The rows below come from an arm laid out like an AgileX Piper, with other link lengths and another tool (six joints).
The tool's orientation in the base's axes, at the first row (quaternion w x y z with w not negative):
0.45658 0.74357 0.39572 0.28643
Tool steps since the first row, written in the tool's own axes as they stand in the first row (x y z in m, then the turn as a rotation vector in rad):
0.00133 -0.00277 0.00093 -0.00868 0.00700 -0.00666
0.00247 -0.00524 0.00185 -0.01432 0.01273 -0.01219
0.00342 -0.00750 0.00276 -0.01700 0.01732 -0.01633
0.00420 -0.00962 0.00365 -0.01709 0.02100 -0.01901
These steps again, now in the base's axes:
0.00052 0.00146 -0.00281 -0.00749 -0.00626 0.00857
0.00103 0.00268 -0.00536 -0.01292 -0.01009 0.01571
0.00151 0.00368 -0.00773 -0.01608 -0.01174 0.02143
0.00192 0.00452 -0.00997 -0.01703 -0.01160 0.02588

